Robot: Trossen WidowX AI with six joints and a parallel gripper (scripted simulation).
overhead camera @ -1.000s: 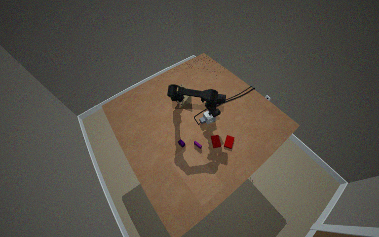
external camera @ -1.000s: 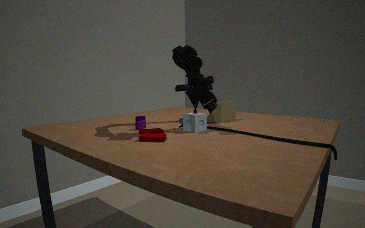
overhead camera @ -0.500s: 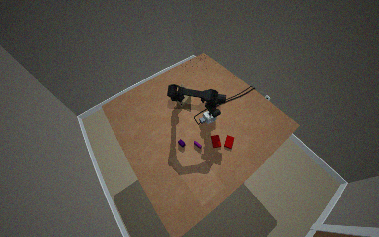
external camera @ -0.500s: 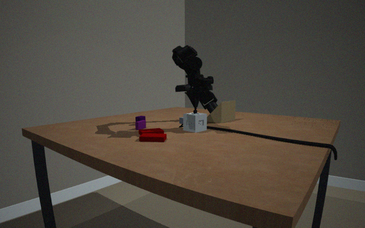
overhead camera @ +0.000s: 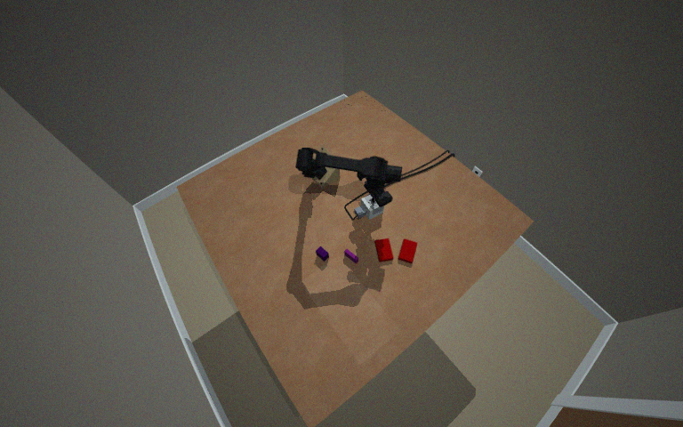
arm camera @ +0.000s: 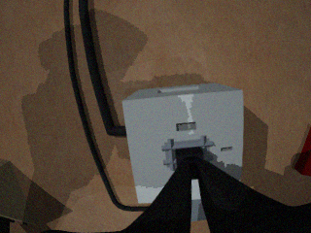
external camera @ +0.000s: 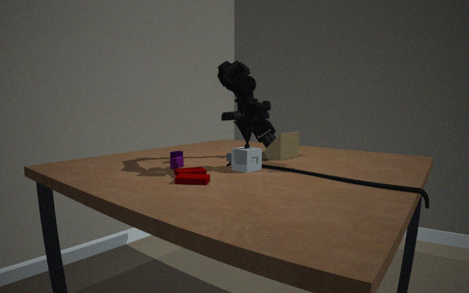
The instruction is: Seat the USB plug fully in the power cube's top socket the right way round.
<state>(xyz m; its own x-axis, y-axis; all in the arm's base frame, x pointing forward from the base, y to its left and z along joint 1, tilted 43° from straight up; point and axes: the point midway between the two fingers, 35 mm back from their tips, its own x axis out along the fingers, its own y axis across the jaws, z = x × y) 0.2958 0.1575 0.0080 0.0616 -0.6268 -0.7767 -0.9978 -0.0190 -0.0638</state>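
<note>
Right now my gripper tip is 20 mm above the USB plug.
</note>
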